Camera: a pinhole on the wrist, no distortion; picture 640 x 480 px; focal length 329.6 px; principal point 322.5 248.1 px. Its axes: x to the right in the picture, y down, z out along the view. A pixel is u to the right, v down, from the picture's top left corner.
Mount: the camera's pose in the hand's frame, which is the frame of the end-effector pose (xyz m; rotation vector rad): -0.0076 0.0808 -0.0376 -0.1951 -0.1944 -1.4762
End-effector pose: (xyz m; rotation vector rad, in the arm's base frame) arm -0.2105 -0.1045 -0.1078 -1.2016 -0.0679 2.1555
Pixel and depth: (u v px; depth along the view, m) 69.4 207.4 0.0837
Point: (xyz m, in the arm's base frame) -0.3079 -0.2381 -0.1303
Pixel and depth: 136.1 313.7 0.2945
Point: -0.5482 -0.2813 -0.1247
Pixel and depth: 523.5 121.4 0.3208
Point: -0.3983 -0.0566 0.1786
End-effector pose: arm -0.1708 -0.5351 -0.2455 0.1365 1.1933 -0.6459
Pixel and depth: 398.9 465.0 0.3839
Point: 0.2310 -0.6929 -0.3571
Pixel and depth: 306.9 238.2 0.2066
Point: 0.0319 -0.4822 -0.2017
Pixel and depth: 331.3 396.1 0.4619
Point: 0.3142 -0.6238 -0.3091
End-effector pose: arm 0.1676 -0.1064 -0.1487 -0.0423 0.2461 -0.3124
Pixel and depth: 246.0 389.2 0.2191
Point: 0.3378 0.0523 -0.0264
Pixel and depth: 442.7 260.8 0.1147
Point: 0.2082 -0.0400 -0.0727
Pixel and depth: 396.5 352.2 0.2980
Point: 0.3444 -0.0397 0.0813
